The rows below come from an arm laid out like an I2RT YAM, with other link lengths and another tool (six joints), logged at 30 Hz.
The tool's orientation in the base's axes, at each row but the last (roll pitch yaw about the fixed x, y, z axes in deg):
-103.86 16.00 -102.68
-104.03 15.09 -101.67
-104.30 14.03 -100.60
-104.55 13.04 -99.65
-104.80 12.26 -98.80
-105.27 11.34 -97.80
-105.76 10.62 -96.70
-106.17 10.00 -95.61
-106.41 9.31 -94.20
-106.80 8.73 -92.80
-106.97 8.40 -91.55
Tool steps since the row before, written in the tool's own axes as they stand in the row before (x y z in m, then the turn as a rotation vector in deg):
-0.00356 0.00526 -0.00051 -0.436 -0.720 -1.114
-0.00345 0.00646 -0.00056 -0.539 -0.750 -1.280
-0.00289 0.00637 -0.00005 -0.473 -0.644 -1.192
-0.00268 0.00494 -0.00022 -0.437 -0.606 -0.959
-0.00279 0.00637 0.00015 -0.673 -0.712 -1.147
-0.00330 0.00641 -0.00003 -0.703 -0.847 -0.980
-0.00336 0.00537 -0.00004 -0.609 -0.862 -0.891
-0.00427 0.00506 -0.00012 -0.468 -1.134 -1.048
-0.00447 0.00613 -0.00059 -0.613 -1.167 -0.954
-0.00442 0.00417 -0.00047 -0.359 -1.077 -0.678
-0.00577 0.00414 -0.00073 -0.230 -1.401 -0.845
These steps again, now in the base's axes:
-0.00066 0.00506 -0.00381 -0.853 0.349 1.049
-0.00107 0.00525 -0.00502 -0.987 0.459 1.142
-0.00080 0.00452 -0.00528 -0.936 0.415 1.006
-0.00082 0.00387 -0.00400 -0.725 0.366 0.905
-0.00085 0.00422 -0.00546 -0.847 0.586 1.102
-0.00110 0.00464 -0.00541 -0.651 0.571 1.192
-0.00099 0.00440 -0.00445 -0.572 0.471 1.165
-0.00102 0.00517 -0.00401 -0.666 0.288 1.441
-0.00190 0.00549 -0.00492 -0.556 0.422 1.470
-0.00141 0.00503 -0.00314 -0.329 0.185 1.267
-0.00174 0.00630 -0.00286 -0.399 0.007 1.603

